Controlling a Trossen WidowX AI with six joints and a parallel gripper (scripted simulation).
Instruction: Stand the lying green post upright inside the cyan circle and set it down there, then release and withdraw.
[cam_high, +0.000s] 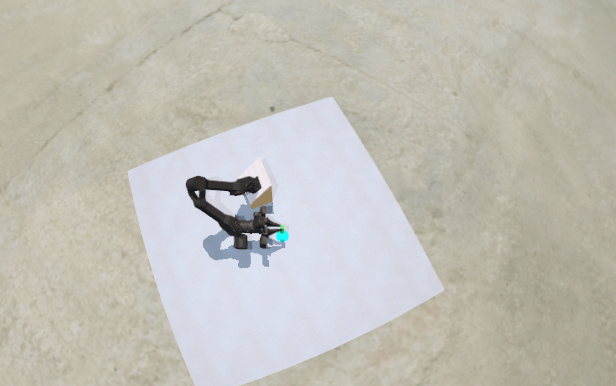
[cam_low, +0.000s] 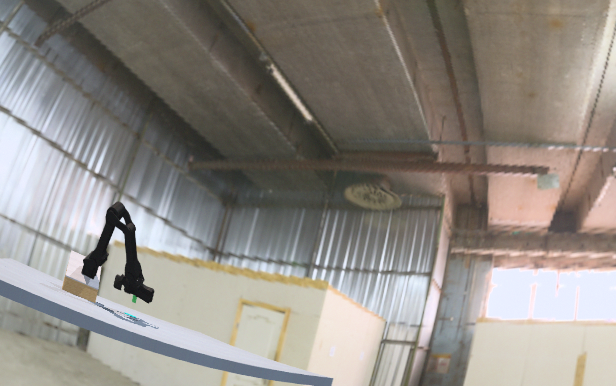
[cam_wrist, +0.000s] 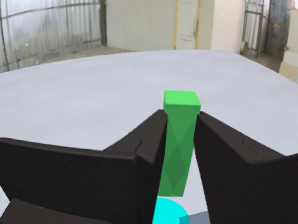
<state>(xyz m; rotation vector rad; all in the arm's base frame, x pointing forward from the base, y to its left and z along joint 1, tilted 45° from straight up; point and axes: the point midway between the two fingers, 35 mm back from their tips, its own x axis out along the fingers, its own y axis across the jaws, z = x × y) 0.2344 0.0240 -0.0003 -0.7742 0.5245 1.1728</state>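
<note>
Right now the cyan circle is 12 cm below my gripper tip. The rest, counted from my gripper tip: green post: 2 cm below.
</note>
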